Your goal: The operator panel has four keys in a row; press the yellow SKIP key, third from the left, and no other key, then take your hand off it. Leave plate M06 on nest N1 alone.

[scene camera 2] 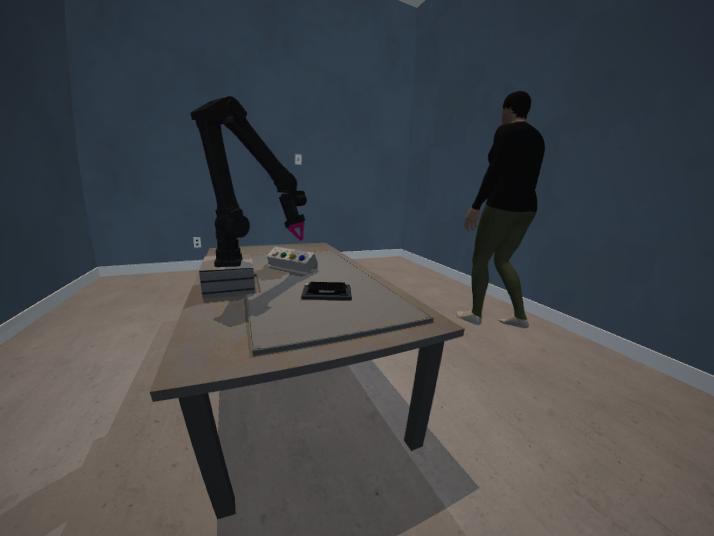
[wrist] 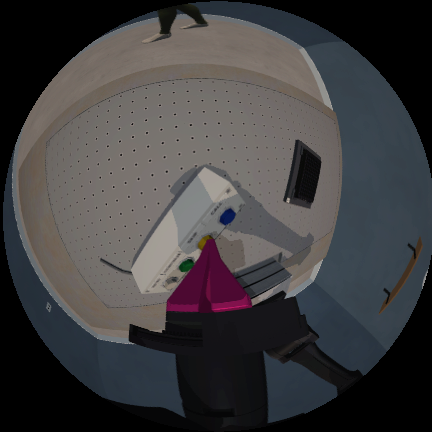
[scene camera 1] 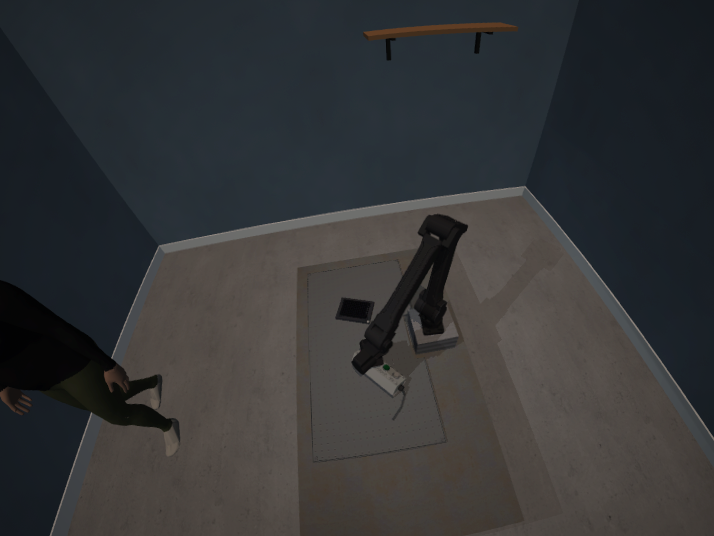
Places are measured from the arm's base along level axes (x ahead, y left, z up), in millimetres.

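Pixels of known places: gripper, between the fingertips: [scene camera 2: 301, 240] [wrist: 211, 242]; arm's base, origin of its link: [scene camera 2: 229, 261] [scene camera 1: 431, 322].
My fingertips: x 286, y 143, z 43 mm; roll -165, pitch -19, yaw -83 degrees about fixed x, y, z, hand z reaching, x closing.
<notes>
For each thing: its top centre in the pictures, then the offset to it from my fingertips. "pt": a spot on its surface instead. Level surfaces: height alone.
- operator panel, centre of its top: [wrist: 184, 254] [scene camera 1: 377, 366] [scene camera 2: 291, 250] 26 mm left, 42 mm back, 47 mm down
- perforated board, height of its surface: 131 mm down
- table, height of its surface: 144 mm down
- cable, a spot on its surface: [wrist: 115, 266] pt 186 mm left, 104 mm back, 128 mm down
The operator panel [scene camera 1: 393, 385] [scene camera 2: 288, 264] [wrist: 162, 232] is a white sloped box with a row of keys: pale [scene camera 2: 275, 252] [wrist: 172, 281], green [scene camera 1: 386, 366] [scene camera 2: 283, 254] [wrist: 187, 265], yellow [scene camera 2: 292, 256] [wrist: 203, 243] and blue [scene camera 2: 301, 257] [wrist: 228, 216]. My gripper [scene camera 2: 299, 238] [wrist: 211, 242] is shut and empty, its magenta fingers pointing down. In scene camera 2 the tips stand above the panel with a gap. In the wrist view they overlap the near edge of the yellow key. The dark plate on its nest [scene camera 1: 355, 309] [scene camera 2: 326, 291] [wrist: 306, 175] lies apart from the panel.
The perforated board [scene camera 1: 346, 426] [scene camera 2: 346, 323] [wrist: 115, 165] lies on the table [scene camera 1: 403, 496] [scene camera 2: 201, 369]. My arm's base stands on a grey block [scene camera 1: 436, 343] [scene camera 2: 227, 282] [wrist: 265, 280]. A cable [scene camera 1: 398, 409] [wrist: 115, 266] leaves the panel's end. A person [scene camera 1: 86, 380] [scene camera 2: 516, 167] [wrist: 167, 22] stands beyond the table.
</notes>
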